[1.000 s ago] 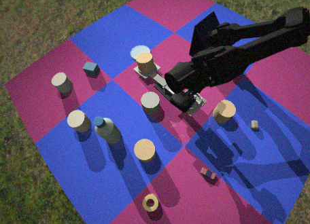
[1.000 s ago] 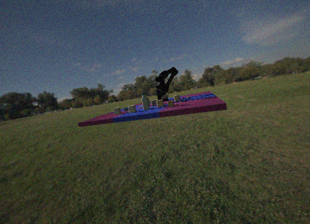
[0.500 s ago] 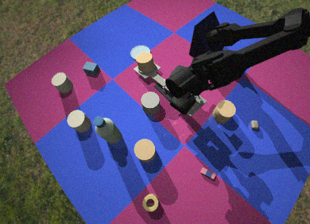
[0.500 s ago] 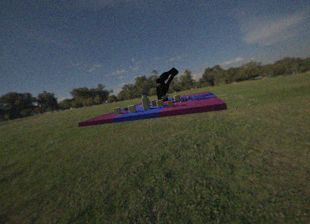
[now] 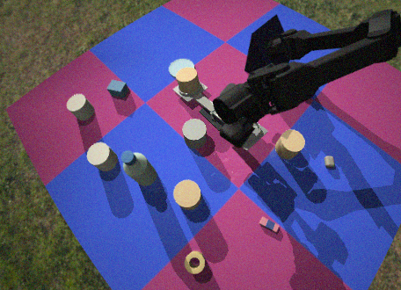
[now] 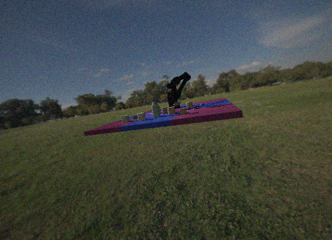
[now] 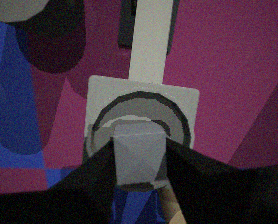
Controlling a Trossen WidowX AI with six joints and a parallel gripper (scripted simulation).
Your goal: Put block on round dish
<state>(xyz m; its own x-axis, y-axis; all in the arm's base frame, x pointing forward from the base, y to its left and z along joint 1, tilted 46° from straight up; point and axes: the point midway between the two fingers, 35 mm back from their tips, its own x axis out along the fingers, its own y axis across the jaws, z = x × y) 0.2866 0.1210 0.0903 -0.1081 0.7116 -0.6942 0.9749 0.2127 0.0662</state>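
Now: gripper tip 5 cm past the pale blue round dish, 37 cm to the left of it and 9 cm above it. Round my gripper tip: balance (12 cm to the right, 5 cm below); then grey block (1 cm above); then balance beam (12 cm to the right, 7 cm below).
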